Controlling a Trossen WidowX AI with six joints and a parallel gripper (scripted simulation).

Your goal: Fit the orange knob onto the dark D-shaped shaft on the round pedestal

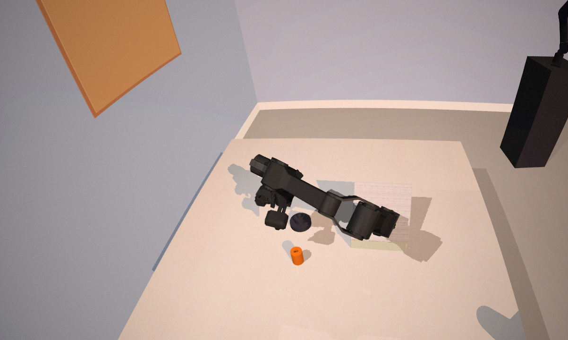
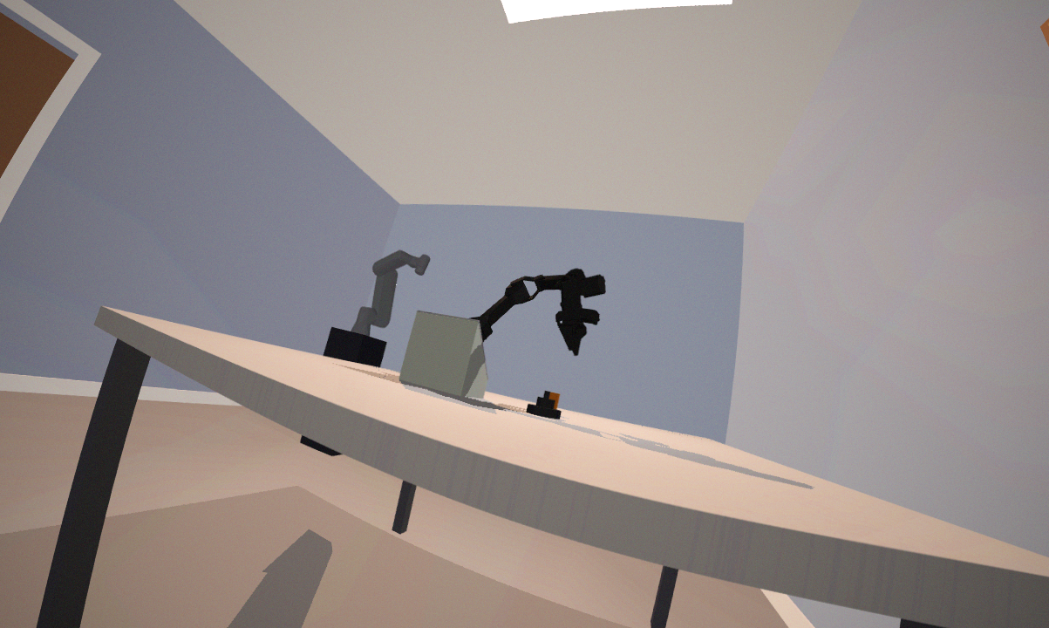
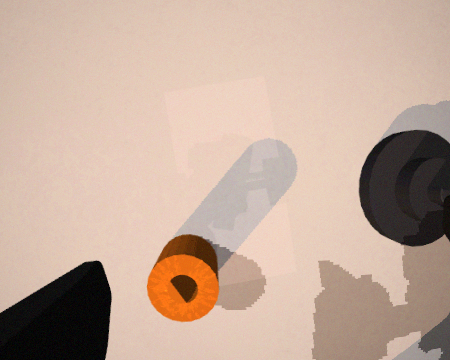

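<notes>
The orange knob is 150 mm below my gripper tip, 50 mm to the left of it and 40 mm behind it. From my gripper tip the other things lie so: pedestal: 150 mm below, 120 mm to the right, 30 mm behind.
</notes>
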